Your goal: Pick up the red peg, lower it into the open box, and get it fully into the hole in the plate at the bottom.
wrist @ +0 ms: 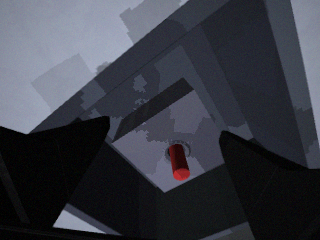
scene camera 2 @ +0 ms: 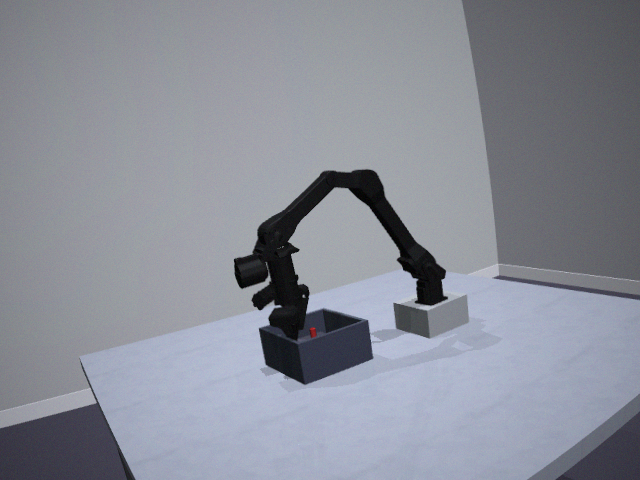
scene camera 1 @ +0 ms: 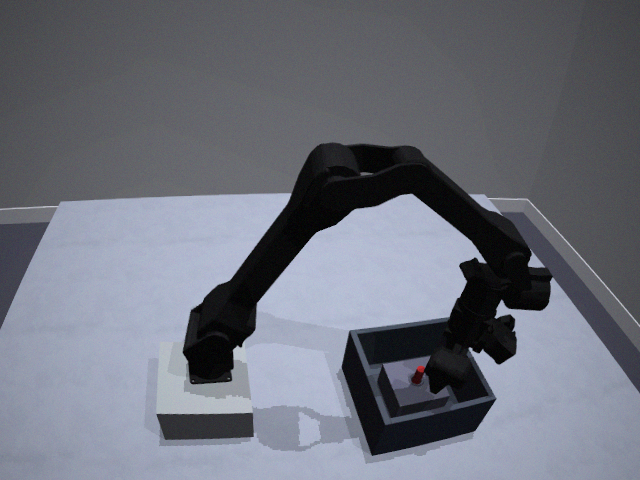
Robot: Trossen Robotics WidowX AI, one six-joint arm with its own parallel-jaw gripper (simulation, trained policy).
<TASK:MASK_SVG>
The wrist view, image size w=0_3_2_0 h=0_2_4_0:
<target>gripper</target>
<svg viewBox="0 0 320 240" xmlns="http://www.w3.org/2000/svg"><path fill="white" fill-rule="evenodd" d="M223 130L219 138L222 156L255 240L320 240L320 169L308 169L251 143L236 134ZM109 116L101 116L30 134L24 134L0 126L0 240L157 240L53 227L102 146L110 129Z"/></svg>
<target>dark box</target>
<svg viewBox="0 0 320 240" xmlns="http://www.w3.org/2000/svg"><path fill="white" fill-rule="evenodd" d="M290 0L189 0L140 41L121 54L28 134L45 131L101 116L109 116L110 129L89 165L89 169L66 203L64 210L107 234L157 240L214 240L249 227L247 216L230 179L225 163L164 193L111 144L123 118L182 77L196 91L220 133L223 130L229 131L308 169L320 169L320 146L314 122L304 60Z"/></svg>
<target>grey plate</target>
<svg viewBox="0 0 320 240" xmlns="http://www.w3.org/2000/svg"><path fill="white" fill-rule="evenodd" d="M183 77L123 118L111 143L164 193L225 163L219 144L221 133L196 91ZM174 144L181 144L183 146L190 171L189 178L183 181L176 180L173 177L169 147Z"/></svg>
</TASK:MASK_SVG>
